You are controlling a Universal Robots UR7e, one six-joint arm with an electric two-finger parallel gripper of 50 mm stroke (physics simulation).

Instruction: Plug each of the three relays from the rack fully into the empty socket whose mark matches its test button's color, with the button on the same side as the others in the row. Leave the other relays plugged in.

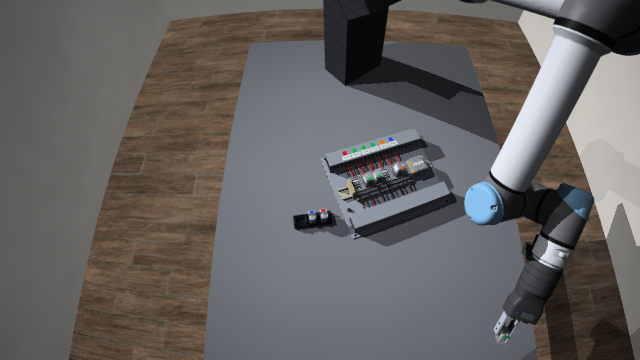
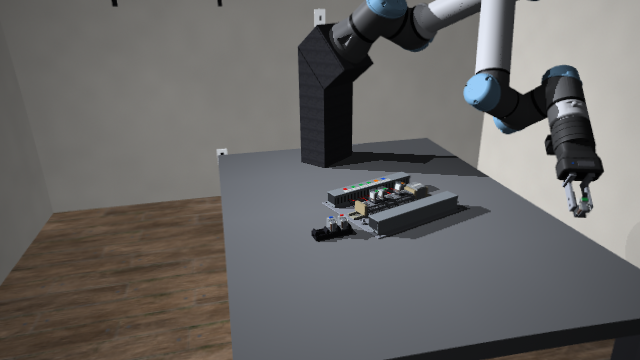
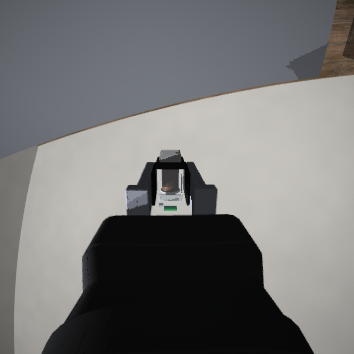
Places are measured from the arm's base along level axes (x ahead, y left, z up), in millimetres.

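Pixels of known places: gripper, fingertip midpoint: [image 1: 501, 334] [image 2: 581, 209] [image 3: 169, 174]; arm's base, link origin: [image 2: 346, 44].
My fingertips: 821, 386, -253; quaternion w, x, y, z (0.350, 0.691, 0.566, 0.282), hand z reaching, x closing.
Note:
For each thing: its top centre in the pictures, then the offset to it from my fingertips, as dx, dy, dz.
- clear relay with a green button, top centre: [image 3: 170, 209] [image 1: 507, 333] [image 2: 584, 196] +0, +0, +28
- blue-button relay, top centre: [image 2: 332, 218] [image 1: 311, 214] -260, -481, -132
- red-button relay, top centre: [image 1: 323, 213] [image 2: 343, 216] -270, -451, -132
- orange-button relay, top centre: [image 1: 399, 165] [image 2: 400, 182] -438, -263, -108
- front duct, top centre: [image 1: 402, 203] [image 2: 415, 205] -335, -241, -137
My gripper [image 1: 504, 336] [image 2: 580, 207] [image 3: 169, 174] is shut on a clear relay with a green button [image 1: 506, 337] [image 2: 584, 201] [image 3: 170, 198], held high at the table's right side, far from the sockets. The black rack [image 1: 300, 222] [image 2: 319, 233] holds a blue-button relay [image 1: 312, 216] [image 2: 331, 224] and a red-button relay [image 1: 323, 215] [image 2: 342, 222]; its left end is empty. In the socket row, two green-button relays [image 1: 368, 178] [image 1: 379, 176] stand side by side, and an orange-button relay [image 1: 399, 169] [image 2: 399, 186] stands farther right, past a gap. Socket details are too small to tell.
The rear duct [image 1: 416, 135] [image 2: 333, 199] carries red, green, orange and blue marks. The front duct [image 1: 400, 206] [image 2: 415, 211] runs parallel to it. Beige end pieces [image 1: 350, 189] [image 1: 417, 164] flank the row. The black pedestal [image 1: 365, 47] [image 2: 325, 115] stands behind the panel.

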